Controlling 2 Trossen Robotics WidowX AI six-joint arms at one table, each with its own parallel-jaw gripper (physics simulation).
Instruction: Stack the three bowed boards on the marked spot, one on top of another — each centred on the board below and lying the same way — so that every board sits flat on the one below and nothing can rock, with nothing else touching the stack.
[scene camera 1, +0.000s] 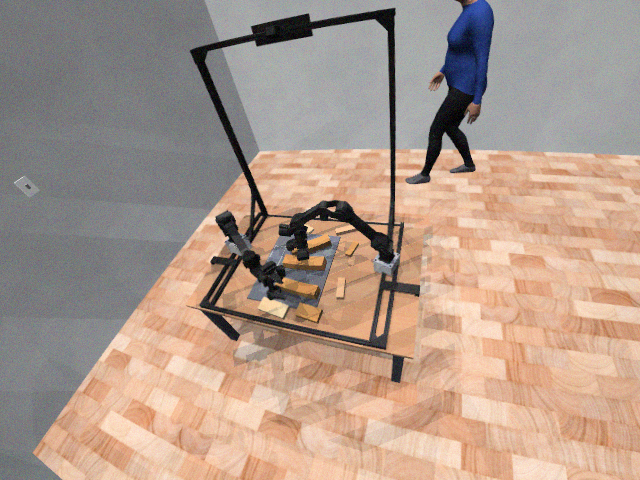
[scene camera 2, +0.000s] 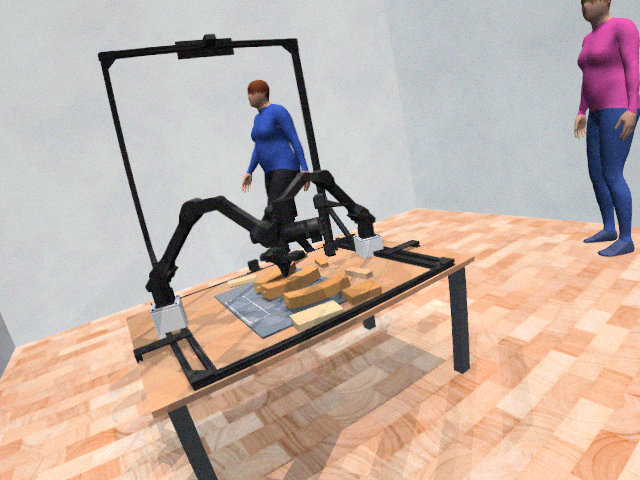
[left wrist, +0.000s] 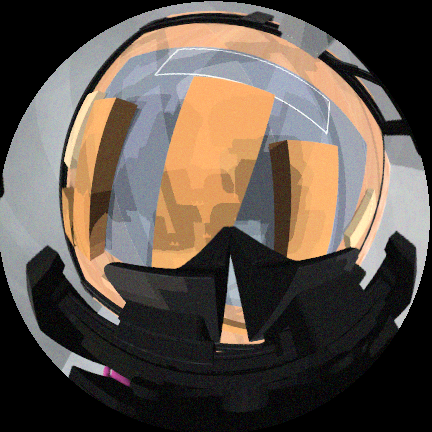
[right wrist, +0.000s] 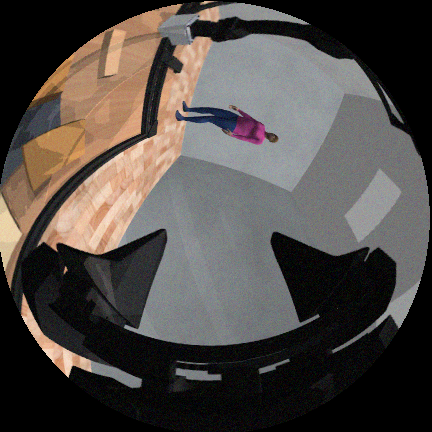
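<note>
Three bowed orange boards lie apart on the grey mat: one at the back, a middle one, and one at the front. The white outline of the marked spot has no board inside it; the middle board's end is by its edge. My left gripper is shut and empty, low over the middle board; contact cannot be told. My right gripper is open and empty, near the front board in scene camera 1.
A pale block and an orange block lie by the mat's front end. Smaller blocks lie beside the mat. Black rails edge the table. My arms cross close together over the mat.
</note>
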